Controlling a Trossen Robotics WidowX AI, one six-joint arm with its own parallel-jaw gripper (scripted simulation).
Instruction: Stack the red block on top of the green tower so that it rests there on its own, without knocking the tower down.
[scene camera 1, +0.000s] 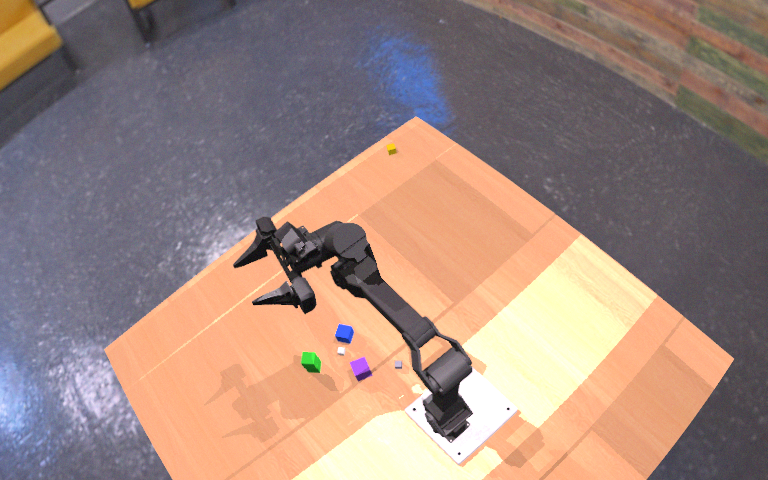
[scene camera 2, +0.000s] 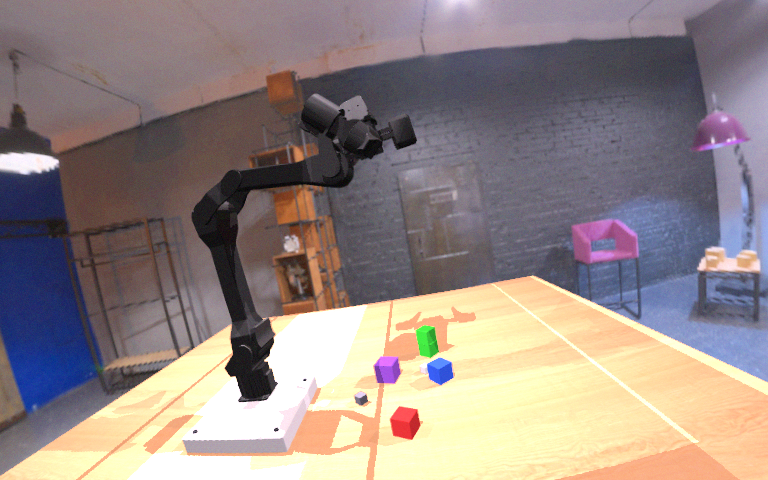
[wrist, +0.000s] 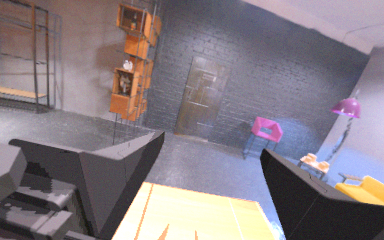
Observation:
My gripper (scene camera 1: 242, 284) is open, with nothing in its grasp. Also in view: a red block (scene camera 2: 405, 423).
My gripper is seen too in the wrist view (wrist: 212, 144). The wrist view does not show the red block: it is out of frame.

